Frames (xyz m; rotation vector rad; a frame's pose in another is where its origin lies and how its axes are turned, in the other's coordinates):
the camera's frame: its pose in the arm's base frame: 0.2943 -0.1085 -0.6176 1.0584 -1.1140 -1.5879
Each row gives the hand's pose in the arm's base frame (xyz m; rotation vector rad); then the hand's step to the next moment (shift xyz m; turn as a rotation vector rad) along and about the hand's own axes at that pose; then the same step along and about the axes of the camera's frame.
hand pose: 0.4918 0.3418 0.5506 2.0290 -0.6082 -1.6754
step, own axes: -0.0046 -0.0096 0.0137 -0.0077 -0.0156 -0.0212
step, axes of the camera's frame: -0.0056 -0.0087 0.0140 -0.0224 0.0010 -0.0158
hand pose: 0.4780 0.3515 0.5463 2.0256 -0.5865 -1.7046
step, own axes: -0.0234 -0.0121 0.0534 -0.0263 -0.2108 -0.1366
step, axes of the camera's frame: -0.0074 -0.0110 0.0580 -0.2085 -0.0854 -0.1140
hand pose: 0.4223 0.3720 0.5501 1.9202 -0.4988 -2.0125
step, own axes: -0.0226 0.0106 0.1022 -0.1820 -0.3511 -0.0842
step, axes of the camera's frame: 0.0149 0.0076 0.1039 -0.3998 -0.0576 -0.0176
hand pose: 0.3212 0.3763 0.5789 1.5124 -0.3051 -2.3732
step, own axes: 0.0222 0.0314 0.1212 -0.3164 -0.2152 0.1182
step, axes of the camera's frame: 0.0545 0.0263 0.1118 -0.3383 0.1705 0.1298
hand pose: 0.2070 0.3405 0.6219 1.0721 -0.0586 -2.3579
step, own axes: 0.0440 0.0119 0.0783 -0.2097 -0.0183 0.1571
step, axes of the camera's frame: 0.0572 0.0199 0.0674 -0.1215 0.2183 0.0811
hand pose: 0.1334 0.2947 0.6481 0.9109 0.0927 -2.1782
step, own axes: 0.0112 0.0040 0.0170 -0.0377 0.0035 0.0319
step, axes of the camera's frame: 0.0168 0.0067 0.0102 -0.0172 0.0448 0.0120
